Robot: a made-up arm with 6 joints.
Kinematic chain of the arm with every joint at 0, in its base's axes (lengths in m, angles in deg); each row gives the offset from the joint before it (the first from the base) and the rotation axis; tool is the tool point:
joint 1: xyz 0 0 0.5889 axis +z
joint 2: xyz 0 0 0 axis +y
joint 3: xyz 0 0 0.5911 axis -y
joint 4: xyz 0 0 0 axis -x
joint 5: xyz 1.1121 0 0 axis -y
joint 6: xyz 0 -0.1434 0 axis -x
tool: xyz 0 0 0
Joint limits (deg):
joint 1: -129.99..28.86
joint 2: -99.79..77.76
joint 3: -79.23..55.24
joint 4: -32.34..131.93
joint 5: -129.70..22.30
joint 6: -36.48..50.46
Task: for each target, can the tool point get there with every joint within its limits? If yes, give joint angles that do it. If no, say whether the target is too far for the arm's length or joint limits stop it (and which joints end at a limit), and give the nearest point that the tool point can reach.
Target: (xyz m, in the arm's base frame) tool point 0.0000 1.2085 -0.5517
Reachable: no: joint limits stop it (at a limit: joint 1, joint 2, joint 4) | nearest point 0.4640 0.3651 -0.4030 | short by 0.974 m
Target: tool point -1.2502 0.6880 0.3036
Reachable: no: joint limits stop it (at a limit: joint 2, joint 3) | nearest point -1.4466 0.7961 0.8279 | short by 0.570 m
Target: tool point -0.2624 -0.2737 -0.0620
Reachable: yes | joints -114.95 38.34 -55.90 31.33 -34.74 7.61
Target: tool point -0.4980 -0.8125 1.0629
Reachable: yes | joints -113.02 -16.31 -19.66 -11.40 -69.35 28.91
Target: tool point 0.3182 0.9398 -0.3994
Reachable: no: joint limits stop it (at a limit: joint 1, joint 2, joint 4) | nearest point 0.5942 0.4369 -0.3924 | short by 0.574 m
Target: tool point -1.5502 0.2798 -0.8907
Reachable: no: too far | nearest point -0.5713 -0.4580 -0.3890 | short by 1.324 m
